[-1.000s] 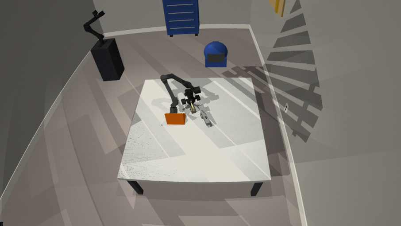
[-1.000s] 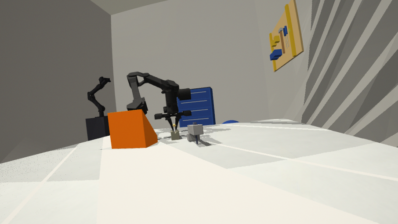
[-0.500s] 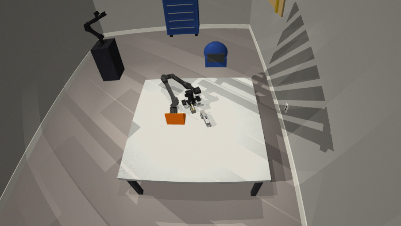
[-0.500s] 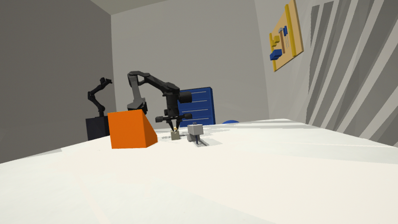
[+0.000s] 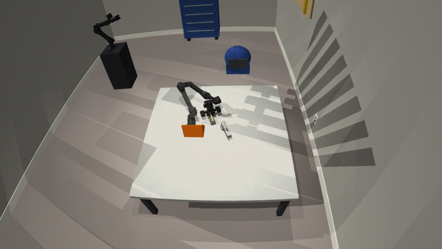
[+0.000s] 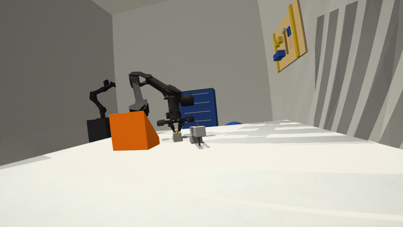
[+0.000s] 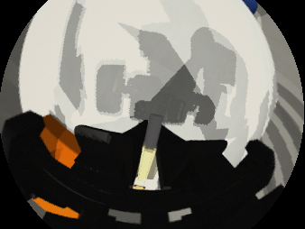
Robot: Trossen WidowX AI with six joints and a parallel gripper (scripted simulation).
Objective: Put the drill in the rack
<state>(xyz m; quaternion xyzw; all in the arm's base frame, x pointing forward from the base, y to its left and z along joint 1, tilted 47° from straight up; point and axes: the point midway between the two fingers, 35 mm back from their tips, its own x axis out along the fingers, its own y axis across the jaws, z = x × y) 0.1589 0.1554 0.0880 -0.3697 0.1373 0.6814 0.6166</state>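
My gripper tip is 20 mm short of the rack, 50 mm to the left of it and 10 mm below it. The rest, counted from my gripper tip: blue drill 150 mm ahead, 210 mm to the right, 50 mm above.
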